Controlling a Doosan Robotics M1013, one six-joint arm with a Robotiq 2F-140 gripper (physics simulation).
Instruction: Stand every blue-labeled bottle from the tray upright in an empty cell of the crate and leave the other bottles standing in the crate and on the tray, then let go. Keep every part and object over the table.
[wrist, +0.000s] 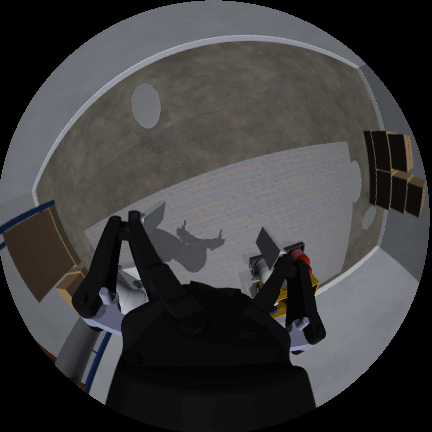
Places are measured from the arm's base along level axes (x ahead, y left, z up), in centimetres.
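Pixels of known places: gripper, between the fingertips: (212, 222).
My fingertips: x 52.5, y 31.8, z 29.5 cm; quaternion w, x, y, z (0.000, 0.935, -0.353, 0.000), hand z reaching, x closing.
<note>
Behind a point stands the place of what it marks.
My gripper (212, 222) {x 52.5, y 31.8, z 29.5 cm} is open, its fingers wide apart, with nothing between them above the table (300, 185) {x 86.2, y 18.2, z -3.1 cm}. The dark tray (301, 244) {x 79.3, y -8.1, z -0.5 cm} shows in part behind the right-hand finger. A white bottle (261, 270) {x 56.6, y -5.9, z 5.1 cm} is at its left part and a red bottle (300, 254) {x 75.6, y -8.5, z 4.5 cm} at its right part. The finger hides the space between them, so I cannot tell whether a bottle stands there. The yellow crate (314, 286) {x 78.4, y -26.5, z 13.1 cm} is just below the tray in the view, partly covered by the finger. A small blue patch (274, 311) {x 55.6, y -31.6, z 13.0 cm} shows at the crate; its identity is unclear.
The grey-white robot base (131, 295) {x 2.2, y 10.7, z 15.0 cm} is at lower left, partly behind the left-hand finger. A large brown panel (37, 250) and a small carton (71, 287) are at the far left. Stacked brown boxes (382, 187) stand off the table at the right. The arm's shadow falls between the fingers.
</note>
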